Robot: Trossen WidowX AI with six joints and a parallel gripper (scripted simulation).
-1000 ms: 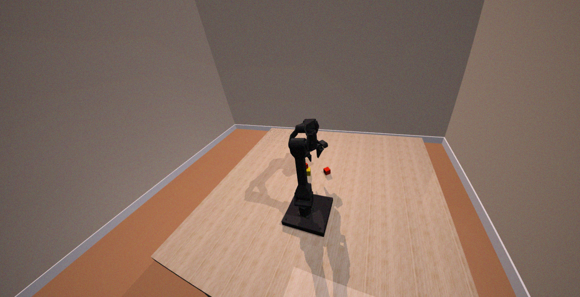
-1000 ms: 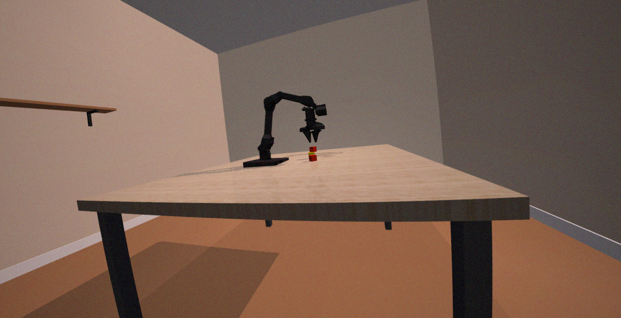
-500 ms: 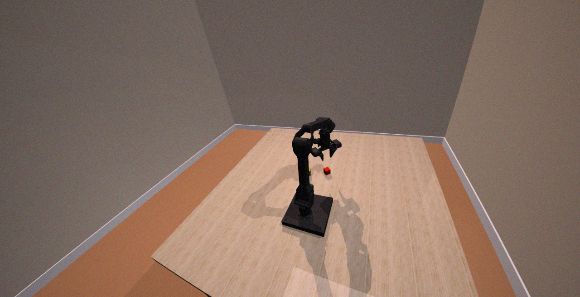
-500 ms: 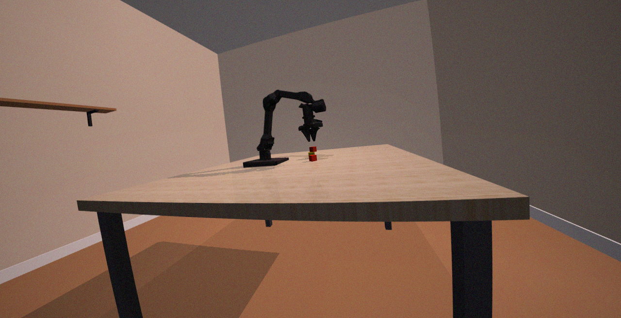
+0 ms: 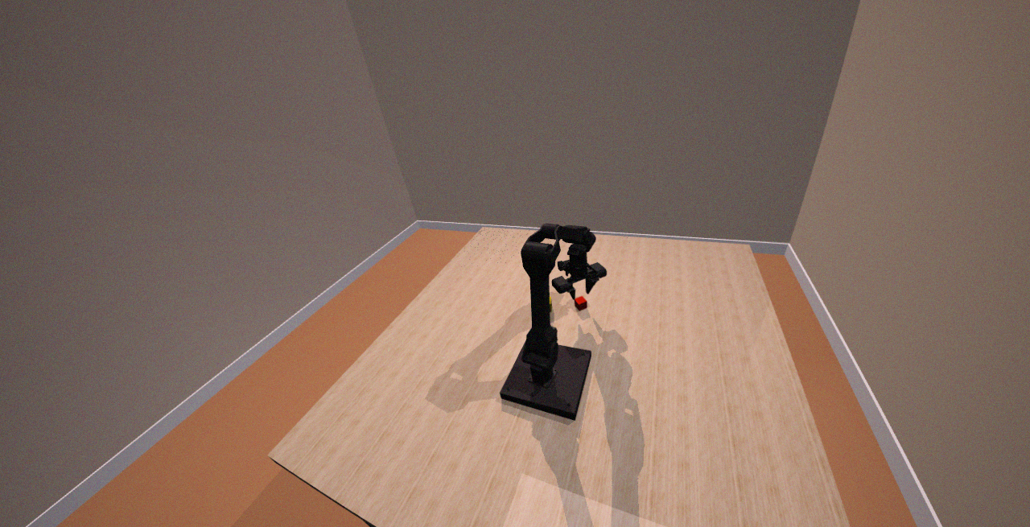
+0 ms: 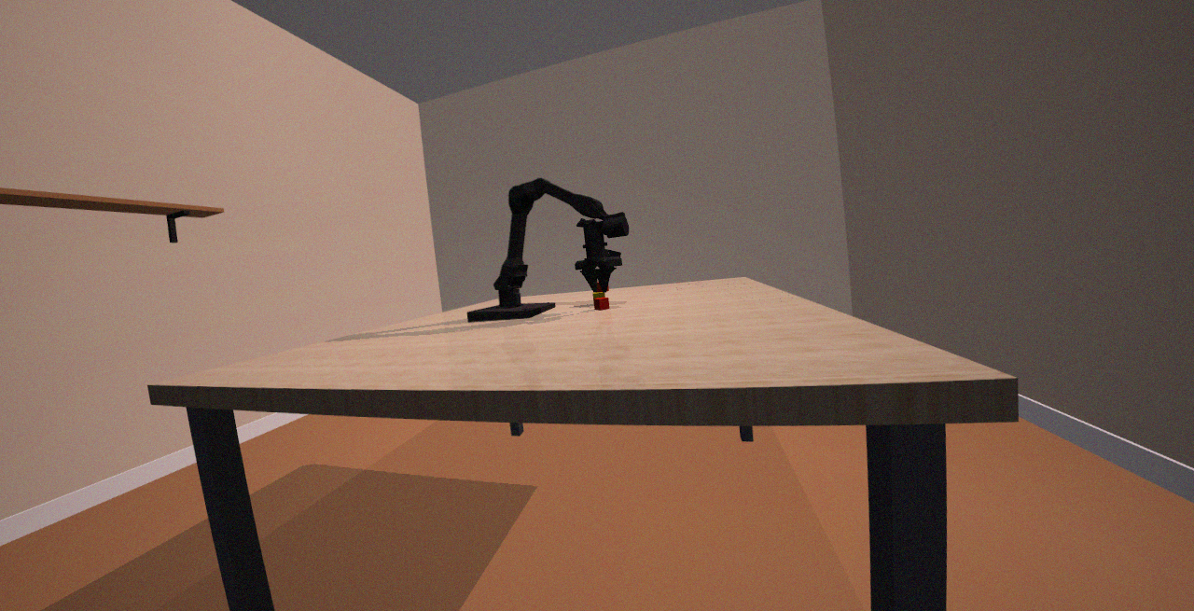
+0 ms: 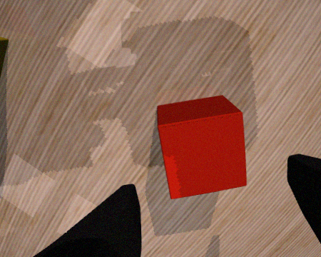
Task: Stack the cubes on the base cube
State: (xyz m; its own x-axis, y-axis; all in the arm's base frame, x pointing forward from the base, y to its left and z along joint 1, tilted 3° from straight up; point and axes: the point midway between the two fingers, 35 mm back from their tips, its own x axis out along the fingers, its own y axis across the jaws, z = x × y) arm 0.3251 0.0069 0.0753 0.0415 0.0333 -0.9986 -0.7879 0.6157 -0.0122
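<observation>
Right now the yellow cube is 12 cm to the left of my gripper tip, 5 cm behind it and 3 cm below it.
</observation>
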